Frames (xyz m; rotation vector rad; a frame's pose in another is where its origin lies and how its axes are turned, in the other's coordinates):
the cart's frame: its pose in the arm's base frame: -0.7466 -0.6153 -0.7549 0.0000 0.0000 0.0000
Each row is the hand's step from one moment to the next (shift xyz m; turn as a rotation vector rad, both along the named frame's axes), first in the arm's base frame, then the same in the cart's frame.
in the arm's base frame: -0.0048 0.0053 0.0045 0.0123 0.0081 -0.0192
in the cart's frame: -0.0048 0.0053 0.0045 0.0123 0.0081 -0.0192
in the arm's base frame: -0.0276 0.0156 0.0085 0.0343 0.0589 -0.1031
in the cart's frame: -0.0276 0.0156 0.0085 0.0343 0.0589 -0.1031
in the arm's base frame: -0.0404 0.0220 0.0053 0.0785 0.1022 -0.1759
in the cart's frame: -0.0404 0.0220 0.0053 0.0785 0.1022 -0.1759
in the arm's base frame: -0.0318 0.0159 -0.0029 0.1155 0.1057 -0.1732
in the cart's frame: -0.0318 0.0159 -0.0029 0.1155 0.1057 -0.1732
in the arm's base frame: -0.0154 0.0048 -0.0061 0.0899 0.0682 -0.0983
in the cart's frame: -0.0154 0.0048 -0.0061 0.0899 0.0682 -0.0983
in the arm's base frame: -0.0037 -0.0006 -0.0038 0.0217 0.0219 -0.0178
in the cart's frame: -0.0037 -0.0006 -0.0038 0.0217 0.0219 -0.0178
